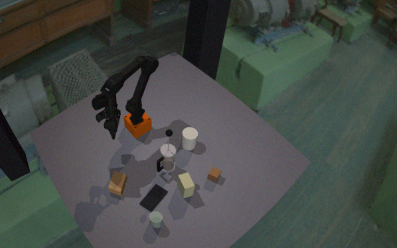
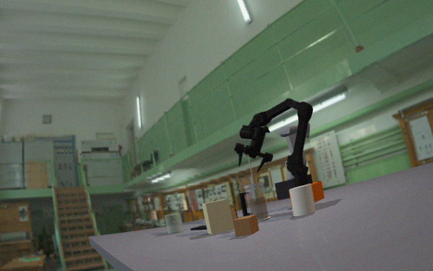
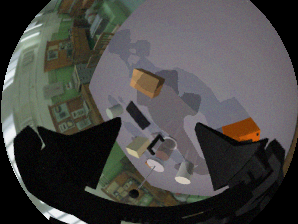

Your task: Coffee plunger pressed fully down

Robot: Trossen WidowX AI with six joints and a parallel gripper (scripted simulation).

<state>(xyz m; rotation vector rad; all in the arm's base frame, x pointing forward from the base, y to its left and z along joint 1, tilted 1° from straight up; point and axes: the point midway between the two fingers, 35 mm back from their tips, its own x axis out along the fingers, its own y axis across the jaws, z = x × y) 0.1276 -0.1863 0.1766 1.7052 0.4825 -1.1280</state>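
My gripper tip is now 15 cm short of the coffee press, 20 cm to the right of it and 9 cm above it. From my gripper tip the other things lie so: flat black plate: 28 cm ahead, 5 cm to the left, 22 cm below; cream block: 32 cm ahead, 21 cm to the left, 17 cm below; white cylinder: 9 cm ahead, 39 cm to the left, 18 cm below.
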